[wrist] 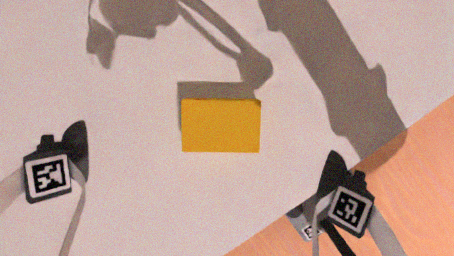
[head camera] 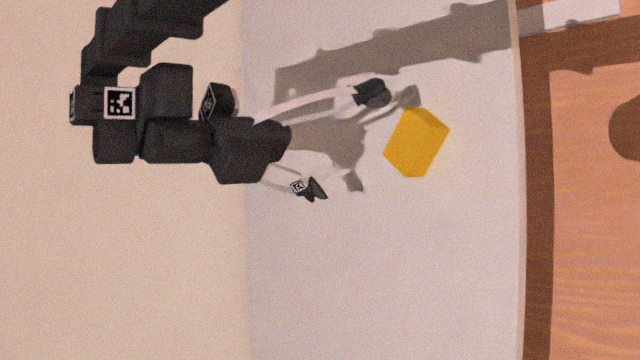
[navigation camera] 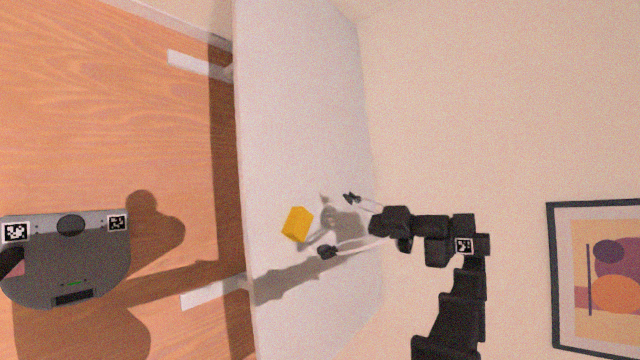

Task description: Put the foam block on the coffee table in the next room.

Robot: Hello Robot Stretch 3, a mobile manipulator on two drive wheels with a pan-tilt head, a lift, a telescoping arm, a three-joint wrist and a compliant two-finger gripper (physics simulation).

Labels:
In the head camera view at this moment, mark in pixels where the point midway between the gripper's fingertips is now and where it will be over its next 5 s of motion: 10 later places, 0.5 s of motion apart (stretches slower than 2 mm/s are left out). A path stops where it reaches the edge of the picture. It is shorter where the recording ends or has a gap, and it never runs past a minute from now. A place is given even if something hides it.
The gripper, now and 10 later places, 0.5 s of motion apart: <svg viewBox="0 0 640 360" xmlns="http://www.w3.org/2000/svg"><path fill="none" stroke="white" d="M354 145L368 145L394 146L412 146L415 146L417 146L417 147L416 147L401 147L384 146L386 146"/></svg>

